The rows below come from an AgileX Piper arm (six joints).
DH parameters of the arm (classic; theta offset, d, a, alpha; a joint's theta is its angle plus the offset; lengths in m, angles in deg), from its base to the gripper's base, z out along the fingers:
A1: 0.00 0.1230 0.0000 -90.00
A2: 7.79 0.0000 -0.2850 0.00
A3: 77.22 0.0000 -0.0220 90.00
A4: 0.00 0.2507 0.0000 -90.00
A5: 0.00 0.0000 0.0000 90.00
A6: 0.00 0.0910 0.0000 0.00
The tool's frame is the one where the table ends.
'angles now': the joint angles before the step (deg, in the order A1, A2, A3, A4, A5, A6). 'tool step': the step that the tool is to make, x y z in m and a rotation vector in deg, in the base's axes. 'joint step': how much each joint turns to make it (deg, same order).
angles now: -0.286, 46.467, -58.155, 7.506, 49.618, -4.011
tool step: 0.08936, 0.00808, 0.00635, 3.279, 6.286, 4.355
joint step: 0.000, 19.480, -12.605, 7.162, 0.115, -4.640
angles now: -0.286, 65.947, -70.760, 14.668, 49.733, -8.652
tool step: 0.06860, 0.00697, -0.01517, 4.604, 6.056, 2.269
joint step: -0.001, 14.497, -9.568, 5.845, 1.603, -1.605
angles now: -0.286, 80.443, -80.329, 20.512, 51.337, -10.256
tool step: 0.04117, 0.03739, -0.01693, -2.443, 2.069, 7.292
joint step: 6.531, 9.454, -6.876, -1.490, -0.056, -1.261
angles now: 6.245, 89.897, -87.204, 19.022, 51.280, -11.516
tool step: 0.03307, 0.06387, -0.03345, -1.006, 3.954, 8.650
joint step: 8.823, 10.542, -6.530, -0.400, -0.001, 0.228
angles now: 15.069, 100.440, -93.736, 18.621, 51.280, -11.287
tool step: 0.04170, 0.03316, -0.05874, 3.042, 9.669, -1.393
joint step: 2.234, 13.121, -7.106, 2.922, 1.204, 4.812
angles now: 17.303, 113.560, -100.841, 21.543, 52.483, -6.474
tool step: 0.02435, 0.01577, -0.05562, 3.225, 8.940, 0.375
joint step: 0.000, 10.084, -4.699, 5.844, 2.579, -0.459
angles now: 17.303, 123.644, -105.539, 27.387, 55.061, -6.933
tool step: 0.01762, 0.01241, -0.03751, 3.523, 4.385, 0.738
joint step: 0.000, 7.735, -5.101, 5.271, 1.377, -1.660
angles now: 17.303, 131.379, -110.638, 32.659, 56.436, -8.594
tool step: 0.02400, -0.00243, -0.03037, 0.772, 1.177, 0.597
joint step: -1.318, 7.965, -8.193, 1.261, 2.120, -1.376
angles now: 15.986, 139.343, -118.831, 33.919, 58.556, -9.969
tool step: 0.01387, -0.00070, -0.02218, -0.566, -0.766, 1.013
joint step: -0.459, 5.215, -5.330, -0.344, 0.288, -1.490
